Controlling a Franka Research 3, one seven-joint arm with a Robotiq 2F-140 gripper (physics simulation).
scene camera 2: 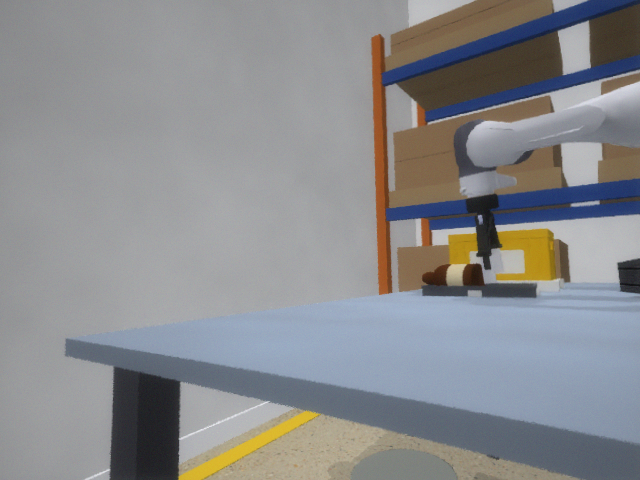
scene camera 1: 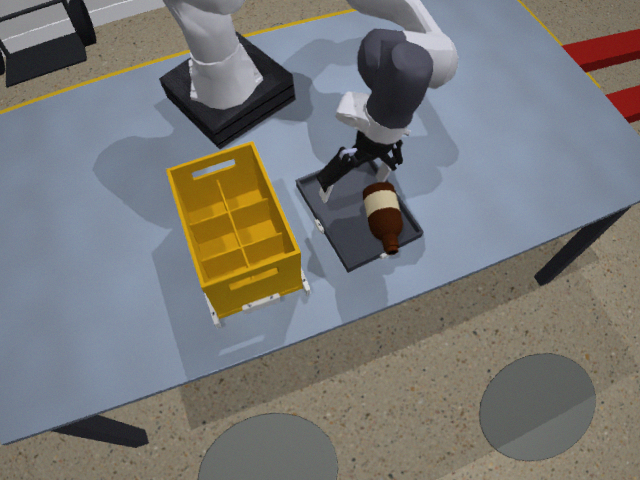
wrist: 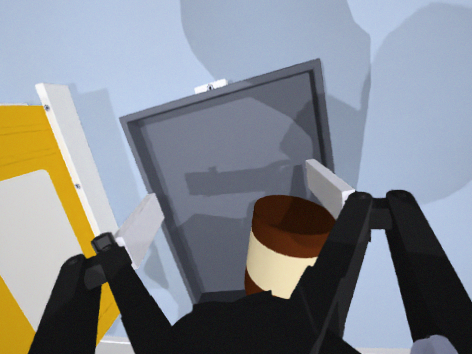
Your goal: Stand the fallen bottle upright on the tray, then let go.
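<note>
The brown bottle with a cream label (scene camera 1: 385,219) (scene camera 2: 455,275) (wrist: 282,265) lies on its side on the dark grey tray (scene camera 1: 343,227) (scene camera 2: 509,290) (wrist: 180,145). Its neck reaches over the tray's front rim in scene camera 1, and its base faces the robot. My gripper (scene camera 1: 353,182) (scene camera 2: 490,269) (wrist: 232,190) is open and empty, pointing down low over the tray's robot-side half. One fingertip is close to the bottle's base end, the other is near the tray's crate-side rim. In the wrist view the bottle's neck is hidden by the gripper body.
A yellow divided crate (scene camera 1: 289,273) (scene camera 2: 540,258) (wrist: 30,155) stands beside the tray, with white brackets at its foot. The robot's black base (scene camera 1: 276,77) is behind them on the table. A rack with an orange post (scene camera 2: 379,155) holds boxes in the background.
</note>
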